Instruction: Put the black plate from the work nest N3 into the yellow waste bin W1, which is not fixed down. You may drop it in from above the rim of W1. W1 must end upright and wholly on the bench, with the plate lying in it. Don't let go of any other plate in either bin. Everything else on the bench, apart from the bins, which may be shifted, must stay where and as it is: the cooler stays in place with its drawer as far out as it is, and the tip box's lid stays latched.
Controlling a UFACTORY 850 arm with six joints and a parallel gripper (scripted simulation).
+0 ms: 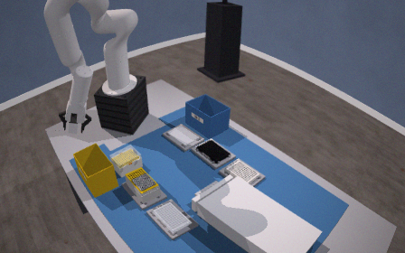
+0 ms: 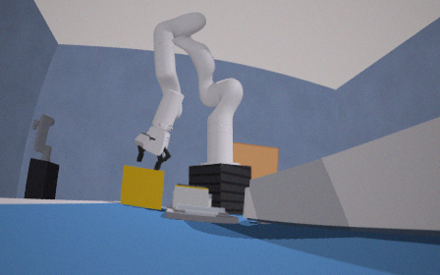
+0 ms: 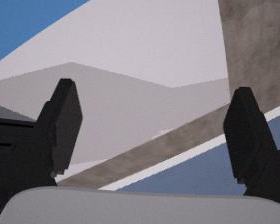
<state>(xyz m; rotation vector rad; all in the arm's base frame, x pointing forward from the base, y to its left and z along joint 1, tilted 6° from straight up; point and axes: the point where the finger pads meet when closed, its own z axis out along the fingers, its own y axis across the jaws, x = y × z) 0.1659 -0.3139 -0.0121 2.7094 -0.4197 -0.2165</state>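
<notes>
My gripper is now 29 cm short of the black plate, 57 cm to the right of it and 15 cm above it. From my hand the other things lie so: yellow-rimmed tip box: 34 cm ahead, 19 cm to the left, 12 cm below; yellow waste bin W1: 19 cm ahead, 3 cm to the left, 14 cm below; grey nest: 29 cm ahead, 57 cm to the left, 17 cm below.
</notes>
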